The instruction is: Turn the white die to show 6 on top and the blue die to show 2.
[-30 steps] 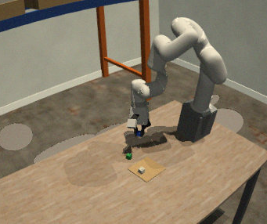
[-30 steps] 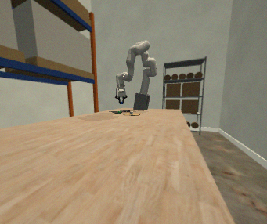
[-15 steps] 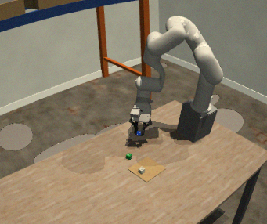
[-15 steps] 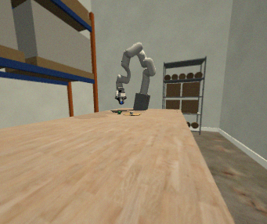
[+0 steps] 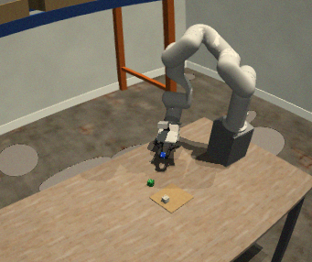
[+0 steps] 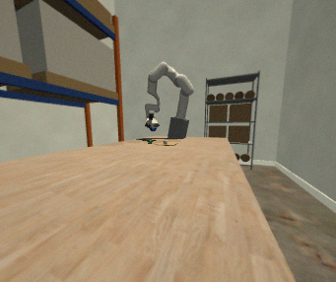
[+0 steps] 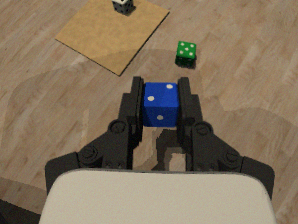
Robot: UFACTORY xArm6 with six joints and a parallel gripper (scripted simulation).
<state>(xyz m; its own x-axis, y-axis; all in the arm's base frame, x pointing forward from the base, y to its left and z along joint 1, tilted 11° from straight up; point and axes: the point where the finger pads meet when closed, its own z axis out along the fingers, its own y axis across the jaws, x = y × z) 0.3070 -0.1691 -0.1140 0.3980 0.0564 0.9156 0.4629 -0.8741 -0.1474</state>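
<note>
Now: hand 11 cm short of the green die, 2 cm to the right of it and 10 cm above it. The rest, counted from my hand: blue die 1 cm ahead, 1 cm below; then tan mat 11 cm ahead, 15 cm to the left, 11 cm below; then white die 15 cm ahead, 15 cm to the left, 9 cm below.
</note>
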